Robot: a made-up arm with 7 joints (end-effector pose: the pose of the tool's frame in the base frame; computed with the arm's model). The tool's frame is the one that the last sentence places.
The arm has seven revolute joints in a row. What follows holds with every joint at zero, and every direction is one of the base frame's.
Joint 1 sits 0.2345 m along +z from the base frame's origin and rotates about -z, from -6.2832 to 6.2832 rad.
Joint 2 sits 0.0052 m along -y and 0.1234 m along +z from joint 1 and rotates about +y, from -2.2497 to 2.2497 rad.
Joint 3 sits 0.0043 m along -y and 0.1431 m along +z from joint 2 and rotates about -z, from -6.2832 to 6.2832 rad.
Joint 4 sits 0.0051 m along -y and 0.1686 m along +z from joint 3 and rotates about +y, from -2.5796 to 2.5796 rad.
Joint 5 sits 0.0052 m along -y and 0.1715 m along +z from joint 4 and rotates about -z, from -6.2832 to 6.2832 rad.
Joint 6 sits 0.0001 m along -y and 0.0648 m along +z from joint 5 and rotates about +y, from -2.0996 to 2.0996 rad.
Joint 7 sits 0.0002 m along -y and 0.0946 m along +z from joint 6 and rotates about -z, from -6.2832 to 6.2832 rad.
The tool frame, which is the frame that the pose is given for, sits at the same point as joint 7; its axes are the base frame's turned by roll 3.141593, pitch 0 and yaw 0 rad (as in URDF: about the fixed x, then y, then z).
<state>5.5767 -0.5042 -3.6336 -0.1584 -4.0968 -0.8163 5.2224</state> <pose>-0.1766 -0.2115 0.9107 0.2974 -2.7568 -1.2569</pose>
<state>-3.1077 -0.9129 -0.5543 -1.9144 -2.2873 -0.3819 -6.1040</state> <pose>0.3354 0.1942 0.2999 0.9808 0.4975 -1.7069</pose>
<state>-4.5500 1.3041 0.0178 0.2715 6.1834 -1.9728 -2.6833</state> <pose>-0.1087 -0.4891 0.5260 2.4720 1.2376 -0.2406</pose>
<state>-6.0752 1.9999 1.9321 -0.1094 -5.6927 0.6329 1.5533</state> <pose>0.5747 -0.1273 0.1361 -1.0763 -1.2338 0.3810</pose>
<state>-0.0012 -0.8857 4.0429 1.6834 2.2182 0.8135 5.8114</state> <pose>-0.3347 0.2688 0.4532 1.7778 -0.6634 0.9079</pose>
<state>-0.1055 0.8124 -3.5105 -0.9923 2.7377 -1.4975 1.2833</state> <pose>0.4775 0.0723 0.6007 -2.4525 1.1954 0.9634</pose>
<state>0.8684 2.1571 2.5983 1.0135 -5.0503 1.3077 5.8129</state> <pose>0.2810 -0.4086 0.3340 -1.3259 -2.1460 0.6455</pose>
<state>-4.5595 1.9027 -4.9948 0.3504 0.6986 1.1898 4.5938</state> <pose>-0.2554 -0.4876 0.2004 0.3924 1.8509 0.3874</pose>
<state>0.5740 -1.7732 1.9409 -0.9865 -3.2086 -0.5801 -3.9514</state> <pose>-0.3334 0.4675 0.3287 -1.0927 1.8193 -2.1358</pose>
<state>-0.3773 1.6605 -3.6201 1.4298 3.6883 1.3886 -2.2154</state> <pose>0.4673 0.0196 0.5142 -0.5003 -1.2239 0.4139</pose>
